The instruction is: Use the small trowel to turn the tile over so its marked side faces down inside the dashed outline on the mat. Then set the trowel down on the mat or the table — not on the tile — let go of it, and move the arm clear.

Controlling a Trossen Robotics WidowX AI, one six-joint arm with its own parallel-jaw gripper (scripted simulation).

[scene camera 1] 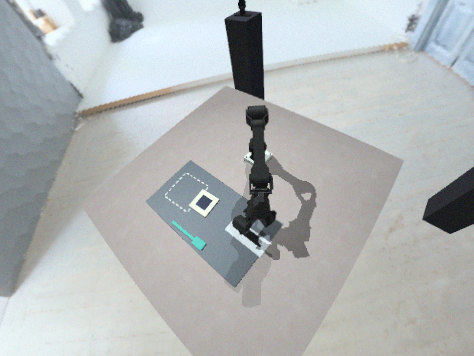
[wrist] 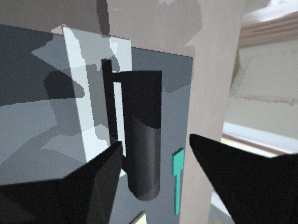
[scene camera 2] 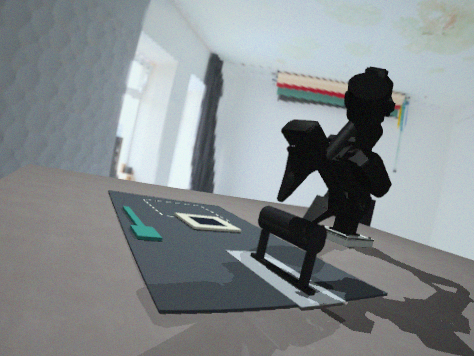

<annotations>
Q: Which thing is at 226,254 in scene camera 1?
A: A dark mat.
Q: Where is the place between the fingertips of my gripper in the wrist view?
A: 156,142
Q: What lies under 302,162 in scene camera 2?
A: My gripper.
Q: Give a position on a dark mat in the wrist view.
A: At 48,139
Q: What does my gripper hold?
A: Nothing.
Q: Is my gripper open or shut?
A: Open.
</annotations>
